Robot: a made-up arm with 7 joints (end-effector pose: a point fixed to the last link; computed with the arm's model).
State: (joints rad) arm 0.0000 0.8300 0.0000 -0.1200 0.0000 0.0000 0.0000
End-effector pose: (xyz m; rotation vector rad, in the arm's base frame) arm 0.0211 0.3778 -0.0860 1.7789 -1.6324 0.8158
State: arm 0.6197 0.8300 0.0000 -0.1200 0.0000 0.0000 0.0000
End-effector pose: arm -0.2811 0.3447 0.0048 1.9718 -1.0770 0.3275
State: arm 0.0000 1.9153 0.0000 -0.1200 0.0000 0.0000 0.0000
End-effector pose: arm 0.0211 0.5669 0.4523 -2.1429 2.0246 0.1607
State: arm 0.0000 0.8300 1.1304 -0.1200 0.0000 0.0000 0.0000
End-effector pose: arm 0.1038 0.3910 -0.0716 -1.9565 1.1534 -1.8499
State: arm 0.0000 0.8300 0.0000 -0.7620 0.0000 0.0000 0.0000
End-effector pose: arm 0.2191 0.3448 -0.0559 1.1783 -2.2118 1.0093
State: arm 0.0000 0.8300 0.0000 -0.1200 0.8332 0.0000 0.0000
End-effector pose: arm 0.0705 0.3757 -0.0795 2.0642 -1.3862 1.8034
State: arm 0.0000 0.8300 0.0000 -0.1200 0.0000 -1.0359 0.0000
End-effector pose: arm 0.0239 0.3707 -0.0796 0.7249 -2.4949 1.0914
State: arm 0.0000 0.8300 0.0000 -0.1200 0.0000 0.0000 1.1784
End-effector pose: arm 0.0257 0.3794 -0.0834 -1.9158 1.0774 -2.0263
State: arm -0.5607 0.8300 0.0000 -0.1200 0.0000 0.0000 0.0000
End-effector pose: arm 0.2978 0.3505 -0.0111 1.4473 -2.0904 1.2639
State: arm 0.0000 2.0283 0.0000 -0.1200 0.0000 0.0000 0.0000
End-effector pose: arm 0.0211 0.5508 0.5126 -2.0746 1.9657 0.2684
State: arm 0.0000 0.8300 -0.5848 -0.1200 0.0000 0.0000 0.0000
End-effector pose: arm -0.0160 0.3958 -0.0663 1.4341 -1.6036 0.2311
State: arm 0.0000 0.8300 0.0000 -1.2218 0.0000 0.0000 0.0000
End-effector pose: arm 0.3241 0.2693 0.0132 0.6433 -2.5358 1.1020
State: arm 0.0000 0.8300 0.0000 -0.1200 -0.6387 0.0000 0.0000
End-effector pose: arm -0.0091 0.3966 -0.0708 1.4447 -1.6419 0.1296
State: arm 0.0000 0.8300 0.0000 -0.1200 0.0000 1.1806 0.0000
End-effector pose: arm 0.0102 0.3792 -0.0874 2.3894 -0.3241 0.3206
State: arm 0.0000 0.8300 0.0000 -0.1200 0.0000 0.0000 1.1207
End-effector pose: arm 0.0256 0.3793 -0.0836 -1.9578 1.1384 -2.0077
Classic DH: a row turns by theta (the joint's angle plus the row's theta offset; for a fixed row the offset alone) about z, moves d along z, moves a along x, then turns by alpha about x. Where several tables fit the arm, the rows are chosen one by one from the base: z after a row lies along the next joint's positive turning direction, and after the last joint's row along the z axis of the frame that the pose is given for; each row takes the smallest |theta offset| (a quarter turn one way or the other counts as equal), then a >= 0, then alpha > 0; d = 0 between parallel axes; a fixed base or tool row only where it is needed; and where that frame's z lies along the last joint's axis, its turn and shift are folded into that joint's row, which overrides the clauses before.
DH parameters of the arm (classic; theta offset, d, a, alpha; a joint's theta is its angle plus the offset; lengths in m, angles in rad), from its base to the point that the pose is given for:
base (fixed): 0 0.3301 0.021 -1.2217
joint 1: -1.5708 0.0278 0.0004 -1.5708
joint 2: 1.2217 0.026 0.002 1.5708
joint 3: 1.5708 -0.227 0.006 -1.5708
joint 4: 0 -0.017 -0.049 1.5708
joint 5: 0 -0.306 -0.027 -1.5708
joint 6: 0 -0.053 0.006 1.5708
joint 7: 0.0666 -0.0086 -0.0003 1.4459
tool (fixed): 1.3811 0.005 0 0

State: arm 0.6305 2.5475 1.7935 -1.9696 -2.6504 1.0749 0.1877
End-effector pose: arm 0.1405 -0.1321 0.6209 -0.0823 -0.3614 0.5363
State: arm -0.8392 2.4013 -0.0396 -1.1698 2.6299 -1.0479 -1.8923
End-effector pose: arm 0.1054 0.2002 0.7717 -0.4080 1.1676 -0.4227
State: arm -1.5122 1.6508 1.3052 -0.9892 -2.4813 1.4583 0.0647
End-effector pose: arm -0.0883 0.4750 0.5524 -2.0679 -0.7069 -0.7064
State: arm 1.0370 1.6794 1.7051 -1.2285 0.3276 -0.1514 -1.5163
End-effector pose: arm 0.2157 0.4271 0.5303 -1.1685 1.8738 1.4583
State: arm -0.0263 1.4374 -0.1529 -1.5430 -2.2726 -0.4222 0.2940
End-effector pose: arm 0.3664 0.3356 0.2894 -0.0356 -1.6433 -2.1863
